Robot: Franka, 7 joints.
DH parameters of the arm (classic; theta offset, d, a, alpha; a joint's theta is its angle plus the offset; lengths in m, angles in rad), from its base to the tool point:
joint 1: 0 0.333 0 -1.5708
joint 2: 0 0 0 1.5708
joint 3: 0 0.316 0.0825 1.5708
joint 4: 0 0 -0.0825 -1.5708
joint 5: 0 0.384 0 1.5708
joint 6: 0 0 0.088 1.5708
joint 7: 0 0.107 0 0
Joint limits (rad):
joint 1: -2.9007..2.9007
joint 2: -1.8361..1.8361
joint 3: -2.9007..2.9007
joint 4: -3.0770..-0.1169
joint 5: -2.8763..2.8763
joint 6: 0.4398..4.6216
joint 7: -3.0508..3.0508
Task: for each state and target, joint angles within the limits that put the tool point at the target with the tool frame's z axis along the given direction. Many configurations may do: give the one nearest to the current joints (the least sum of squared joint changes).
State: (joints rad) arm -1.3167 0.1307 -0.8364 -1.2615 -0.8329 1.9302 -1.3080
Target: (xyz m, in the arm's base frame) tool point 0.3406 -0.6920 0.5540 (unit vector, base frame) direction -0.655 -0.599 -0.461
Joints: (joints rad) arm -0.7974 0.8210 -0.4856 -0.7643 -0.7144 1.8119 -1.3080
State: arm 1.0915 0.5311 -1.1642 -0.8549 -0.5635 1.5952 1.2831
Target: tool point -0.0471 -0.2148 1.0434 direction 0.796 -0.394 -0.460
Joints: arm 0.4057 -0.3786 -0.7130 -0.2391 -0.3105 1.1020 1.2831
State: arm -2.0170 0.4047 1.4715 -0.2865 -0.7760 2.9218 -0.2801
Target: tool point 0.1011 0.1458 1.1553 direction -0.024 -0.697 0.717
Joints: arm -1.8236 -0.2771 1.1517 -0.1201 -1.0397 2.1623 -0.2801
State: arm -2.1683 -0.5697 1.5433 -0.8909 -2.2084 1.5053 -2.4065
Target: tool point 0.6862 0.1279 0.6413 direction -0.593 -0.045 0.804
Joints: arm -2.5611 -1.1906 1.8818 -0.6962 -1.9400 1.0449 -2.4065
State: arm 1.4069 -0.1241 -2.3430 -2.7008 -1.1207 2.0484 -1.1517
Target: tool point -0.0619 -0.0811 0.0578 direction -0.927 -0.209 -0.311
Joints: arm 1.3688 -0.7268 -2.9007 -3.0585 -1.8535 1.5667 -1.1517
